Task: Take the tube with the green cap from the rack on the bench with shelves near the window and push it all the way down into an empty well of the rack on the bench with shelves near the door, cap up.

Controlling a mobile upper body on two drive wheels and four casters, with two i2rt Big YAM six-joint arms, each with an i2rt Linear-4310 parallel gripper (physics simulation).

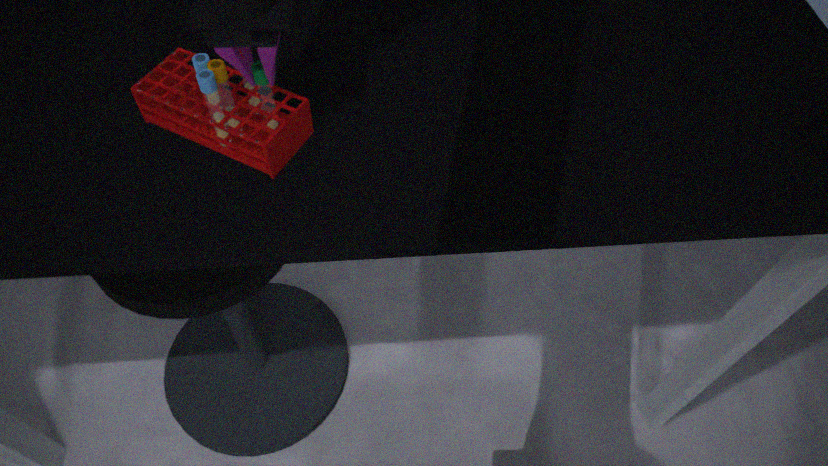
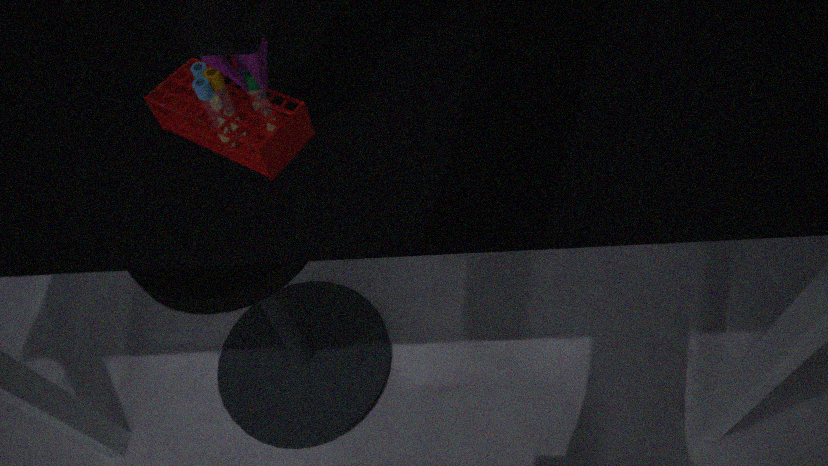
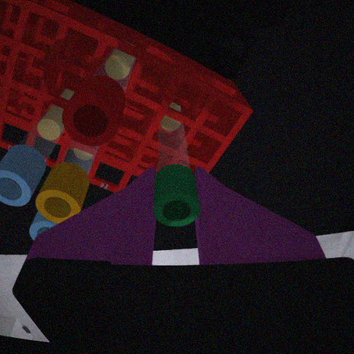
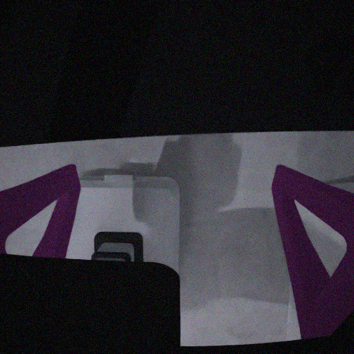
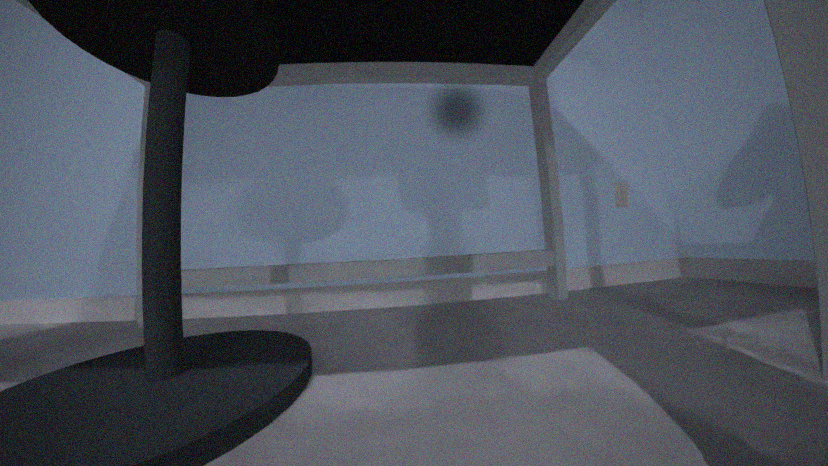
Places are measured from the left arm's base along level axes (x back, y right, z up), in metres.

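Pixels of known places: left gripper, fingertip midpoint: [image 1: 263, 82] [image 2: 257, 88].
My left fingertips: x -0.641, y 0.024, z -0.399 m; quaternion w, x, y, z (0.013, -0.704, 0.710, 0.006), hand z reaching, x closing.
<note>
For each thing: its top centre in the pictures, then the offset to it from my left fingertips. "pt": a spot on its surface instead. Level surfaces: height alone.
- tube with the green cap, surface spot: [image 1: 259, 75] [image 2: 250, 81] pt dx +0.009, dy +0.000, dz +0.018 m
- red rack, surface spot: [image 1: 292, 138] [image 2: 290, 141] pt dx +0.021, dy +0.025, dz -0.070 m
- yellow-capped tube, surface spot: [image 1: 217, 70] [image 2: 212, 78] pt dx +0.005, dy -0.046, dz +0.021 m
- black bench top, surface height: dz -0.096 m
- round stool base, top centre: [image 5: 166, 373] [image 1: 257, 360] [image 2: 303, 356] dx -0.083, dy -0.197, dz -0.980 m
The tube with the green cap [image 1: 259, 75] [image 2: 252, 82] [image 3: 176, 192] is upright, cap up, between the purple fingers of my left gripper [image 1: 263, 84] [image 2: 256, 87] [image 3: 175, 178], which is shut on it. Its clear lower part appears to reach down into a well near the right end of the red rack [image 1: 292, 138] [image 2: 295, 141] [image 3: 232, 107]. The cap is above the rack's top grid. Whether the tube's bottom touches the well's floor cannot be told. My right gripper [image 4: 175, 175] is wide open with nothing between its fingers, away from the rack.
Two blue-capped tubes [image 1: 206, 81] [image 2: 202, 88] and a yellow-capped tube [image 1: 217, 70] [image 2: 213, 78] [image 3: 62, 192] stand in the rack. A red-capped tube [image 3: 92, 102] stands left of the green one. The rack is on the black bench top [image 1: 376, 191]. A round stool base [image 1: 257, 382] [image 5: 231, 399] stands below.
</note>
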